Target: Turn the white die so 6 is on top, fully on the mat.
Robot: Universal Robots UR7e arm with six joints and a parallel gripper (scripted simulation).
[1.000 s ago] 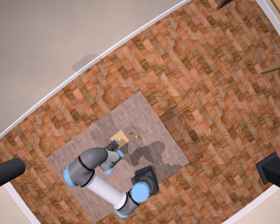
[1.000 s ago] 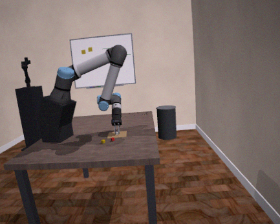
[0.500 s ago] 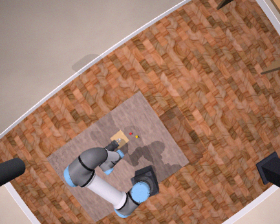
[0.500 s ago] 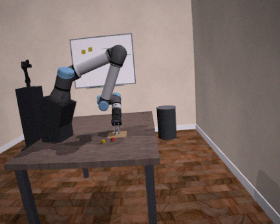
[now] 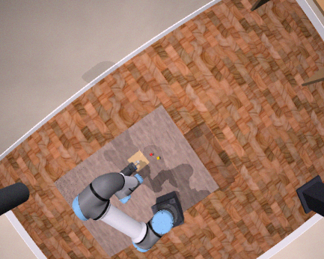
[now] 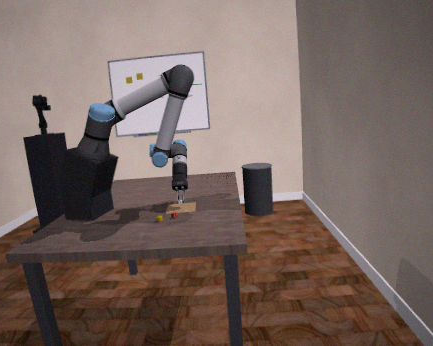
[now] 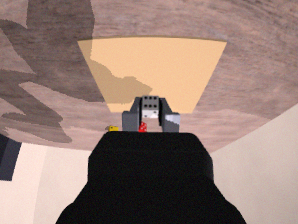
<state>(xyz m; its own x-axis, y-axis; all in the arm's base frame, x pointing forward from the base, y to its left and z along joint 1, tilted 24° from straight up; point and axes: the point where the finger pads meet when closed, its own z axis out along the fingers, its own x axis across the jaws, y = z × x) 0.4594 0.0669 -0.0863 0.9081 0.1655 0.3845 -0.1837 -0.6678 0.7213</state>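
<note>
The tan mat is 4 cm below my hand and 1 cm to the right of it. From my hand the other things lie so: yellow die (18 cm to the right, 5 cm behind, 4 cm below); then white die (1 cm to the right, 1 cm below); then red die (14 cm to the right, 4 cm below).
</note>
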